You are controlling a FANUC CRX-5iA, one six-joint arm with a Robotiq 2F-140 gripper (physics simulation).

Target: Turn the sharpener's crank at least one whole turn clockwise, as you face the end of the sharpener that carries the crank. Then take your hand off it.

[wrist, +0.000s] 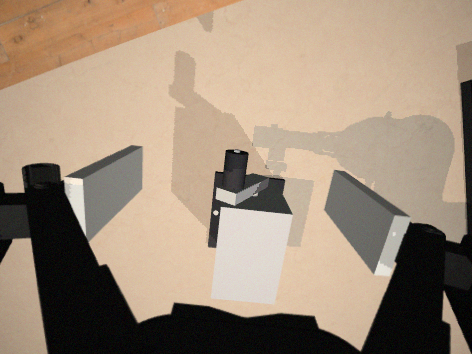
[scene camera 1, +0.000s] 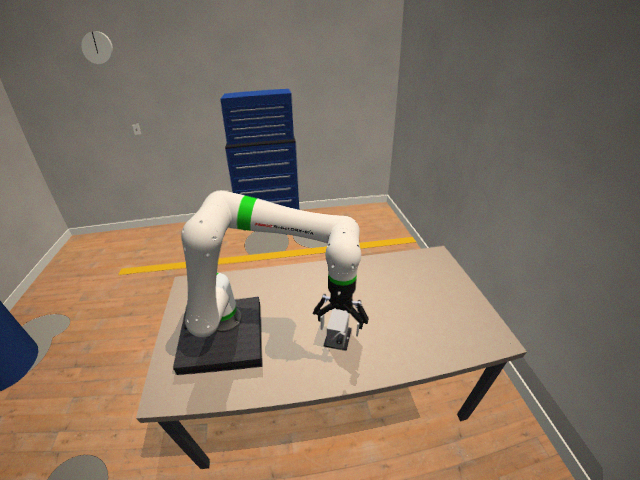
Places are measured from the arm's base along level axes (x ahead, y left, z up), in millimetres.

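Where they show: gripper, fingertip midpoint: (wrist: pixel 237 179) (scene camera 1: pixel 339 330); arm's base at its link origin: (scene camera 1: pixel 226 319).
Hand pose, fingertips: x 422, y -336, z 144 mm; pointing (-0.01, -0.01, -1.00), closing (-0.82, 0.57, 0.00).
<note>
Things, the pixels of their top centre, and the offset from my fingertips. "pt": a spot on its surface instead. Level surfaces: height alone.
- sharpener at a spot on its surface: (wrist: pixel 252 255) (scene camera 1: pixel 337 320) pt 72 mm down, 35 mm ahead, 104 mm left
- black cylindrical knob at its top centre: (wrist: pixel 235 172) 61 mm down, 7 mm ahead, 10 mm left
- table at its surface level: 200 mm down
The sharpener (scene camera 1: pixel 338 321) (wrist: pixel 252 255) stands on the table, with a white top, a dark end face and a dark base. Its crank carries a black cylindrical knob (wrist: pixel 235 171) on a light grey crank arm (wrist: pixel 242 192). In the wrist view the knob points away from the body, and the arm slants from the knob to the right, up to the dark end face. My gripper (scene camera 1: pixel 339 327) (wrist: pixel 237 179) is wide open over the sharpener, one finger on each side, with gaps to the knob and the body. Nothing is between its pads in contact.
The robot's arm rises from a black base plate (scene camera 1: pixel 242 356) on the left of the table (scene camera 1: pixel 423 320). The table's edge and the wooden floor (wrist: pixel 75 37) show at the wrist view's upper left. A blue drawer cabinet (scene camera 1: pixel 262 155) stands by the back wall.
</note>
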